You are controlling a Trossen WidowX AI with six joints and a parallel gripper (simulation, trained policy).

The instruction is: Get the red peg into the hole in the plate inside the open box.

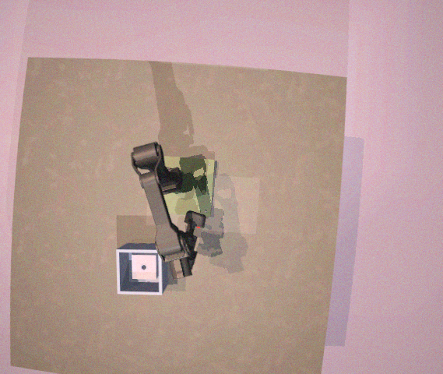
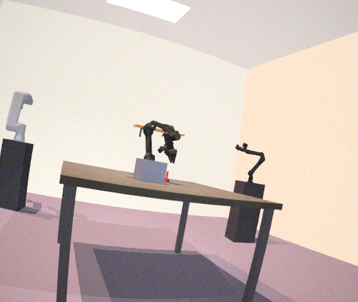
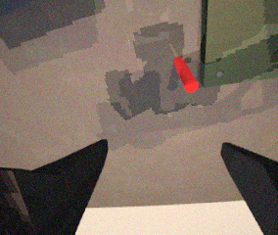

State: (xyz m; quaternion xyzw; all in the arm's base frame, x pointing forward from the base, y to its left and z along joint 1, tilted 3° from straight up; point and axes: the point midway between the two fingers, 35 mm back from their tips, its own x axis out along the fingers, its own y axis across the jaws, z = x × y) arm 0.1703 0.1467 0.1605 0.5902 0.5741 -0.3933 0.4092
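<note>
My gripper tip is now 3 cm past the red peg, 2 cm to the left of it and 11 cm above it. From my gripper tip the other things lie so: plate (17 cm ahead, 18 cm to the right, 10 cm below).
</note>
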